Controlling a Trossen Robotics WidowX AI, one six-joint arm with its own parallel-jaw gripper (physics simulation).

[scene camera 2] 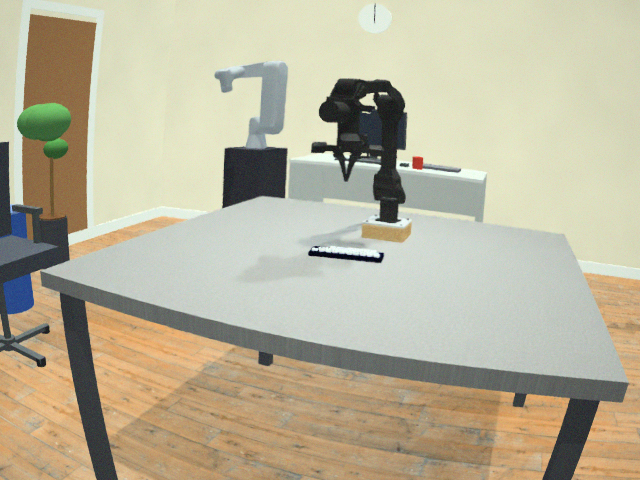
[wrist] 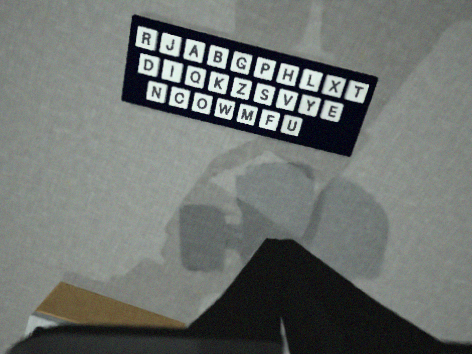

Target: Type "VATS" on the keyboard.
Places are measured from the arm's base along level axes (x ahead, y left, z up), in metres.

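Where they show: gripper, fingertip midpoint: (scene camera 2: 345, 181) (wrist: 277, 252); arm's base, origin of the base link: (scene camera 2: 388, 220).
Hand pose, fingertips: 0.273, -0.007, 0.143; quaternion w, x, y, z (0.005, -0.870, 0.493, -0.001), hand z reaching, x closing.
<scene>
Things, the pixels of their top centre, and the offset from my fingertips, as dx, dy, dz. Level surfaces: height alone.
- dark keyboard, middle of its top: (wrist: 247, 90) (scene camera 2: 347, 250) +0.028, +0.030, -0.173
- V key, middle of its top: (wrist: 287, 100) +0.038, +0.000, -0.173
- T key, middle of its top: (wrist: 357, 92) +0.071, -0.040, -0.173
- S key, middle of its top: (wrist: 264, 94) +0.032, +0.017, -0.173
- grey table, its level: dz -0.191
A dark keyboard (scene camera 2: 345, 254) (wrist: 326, 131) with white letter keys lies flat on the table. In the wrist view it is tilted, its right end lower. The V key (wrist: 286, 100) is in the middle row, the A key (wrist: 194, 51) in the top row, the T key (wrist: 357, 92) at the top row's right end, and the S key (wrist: 264, 93) just left of V. My gripper (scene camera 2: 346, 179) (wrist: 277, 252) is shut and empty, pointing down, high above the table. In the wrist view its tips show below the keyboard.
My arm stands on a wooden base block (scene camera 2: 383, 230) (wrist: 105, 307) on the grey table (scene camera 2: 439, 304), behind and to the right of the keyboard in the scene view. A white desk (scene camera 2: 361, 180) with a red cup (scene camera 2: 417, 162) and a grey robot arm (scene camera 2: 273, 98) stand beyond the table.
</scene>
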